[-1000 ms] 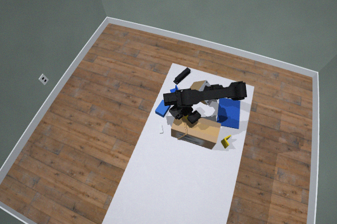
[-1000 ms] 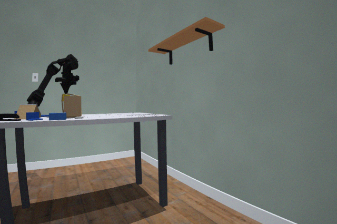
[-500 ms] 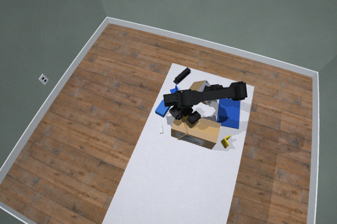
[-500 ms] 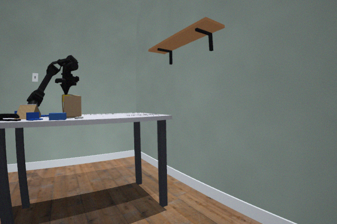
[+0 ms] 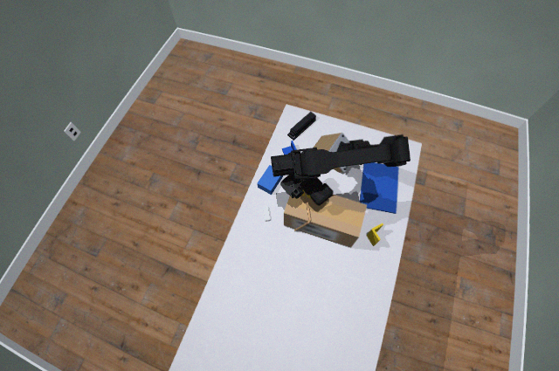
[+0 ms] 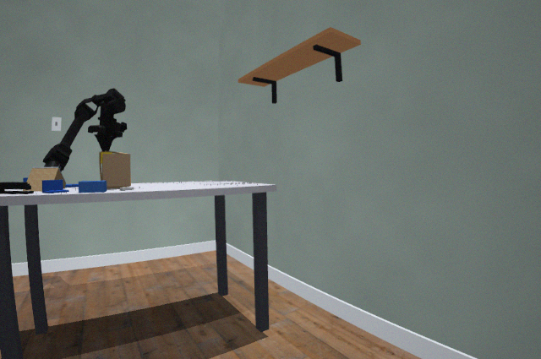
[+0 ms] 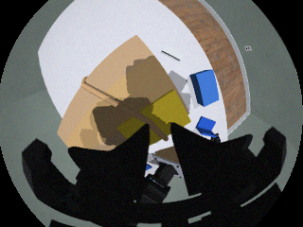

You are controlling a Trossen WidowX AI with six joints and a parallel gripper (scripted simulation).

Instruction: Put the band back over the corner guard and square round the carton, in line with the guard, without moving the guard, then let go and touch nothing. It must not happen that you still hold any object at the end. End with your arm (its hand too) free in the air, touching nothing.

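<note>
Now: hand 10 mm past the yellow corner guard, 10 mm to the right of it and 50 mm above it. The rest, counted from my hand: brown carton: 40 mm ahead, 90 mm to the left, 110 mm below; then small white piece: 80 mm ahead, 110 mm to the right, 190 mm below; then blue block: 40 mm behind, 150 mm to the right, 170 mm below.
</note>
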